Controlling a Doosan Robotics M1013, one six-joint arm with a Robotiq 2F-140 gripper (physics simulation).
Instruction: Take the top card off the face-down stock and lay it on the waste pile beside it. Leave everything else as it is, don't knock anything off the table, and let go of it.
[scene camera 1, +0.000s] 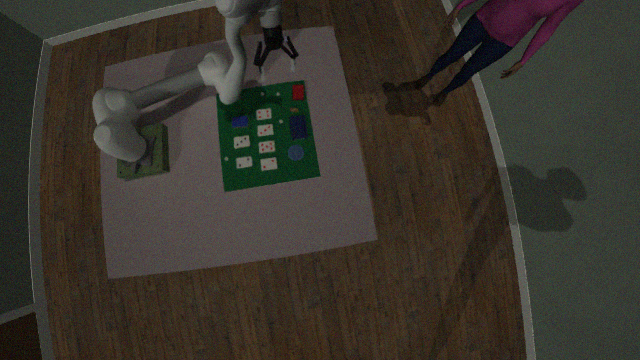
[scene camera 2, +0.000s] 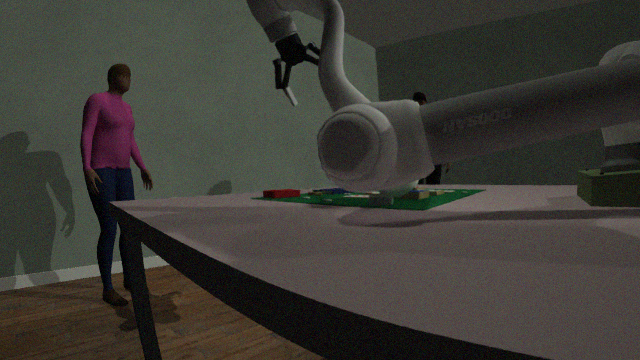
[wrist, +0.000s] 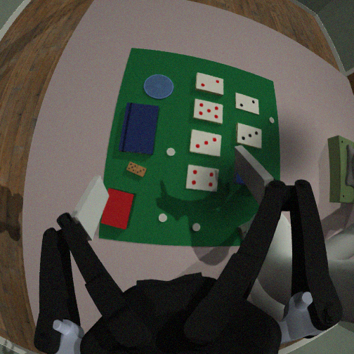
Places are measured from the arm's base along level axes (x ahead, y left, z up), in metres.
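Where they show: gripper, fingertip midpoint: (scene camera 1: 278, 76) (scene camera 2: 316, 96); arm's base, link origin: (scene camera 1: 139, 151).
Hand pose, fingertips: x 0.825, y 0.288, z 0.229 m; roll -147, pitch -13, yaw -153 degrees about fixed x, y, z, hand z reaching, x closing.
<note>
Things, the pixels of their top centre, and the offset from my fingertips. Level surfaces: height alone.
- green mat, surface height: dz -0.301 m
- red box, top centre: (scene camera 2: 281, 190) (scene camera 1: 298, 91) dx +0.075, dy +0.081, dz -0.281 m
- dark blue case, top centre: (scene camera 2: 336, 189) (scene camera 1: 298, 127) dx +0.081, dy -0.139, dz -0.289 m
- blue disc, top centre: (scene camera 1: 295, 152) dx +0.069, dy -0.286, dz -0.297 m
The face-down stock, a blue-backed stack (scene camera 1: 240, 121) (scene camera 2: 419, 194) (wrist: 240, 178), lies on the green mat (scene camera 1: 250, 181) (wrist: 112, 170). In the wrist view a fingertip covers most of it. Face-up white cards lie beside it: one with three black dots (scene camera 1: 241, 142) (wrist: 249, 135), one with four red dots (scene camera 1: 263, 114) (wrist: 202, 178) and one with three red dots (scene camera 1: 265, 130) (wrist: 205, 143). I cannot tell which is the waste pile. My gripper (scene camera 1: 278, 70) (wrist: 167, 172) is open and empty, high above the table; one finger is partly behind the arm in scene camera 2.
A red box (scene camera 1: 298, 92) (scene camera 2: 281, 193) (wrist: 118, 209), a tan domino (wrist: 136, 169), a dark blue case (scene camera 1: 298, 127) (wrist: 140, 128), a blue disc (scene camera 1: 295, 152) (wrist: 158, 86) and small white discs share the mat. My arm's elbow hangs low over the mat's edge. A person (scene camera 2: 111, 130) stands beyond the table.
</note>
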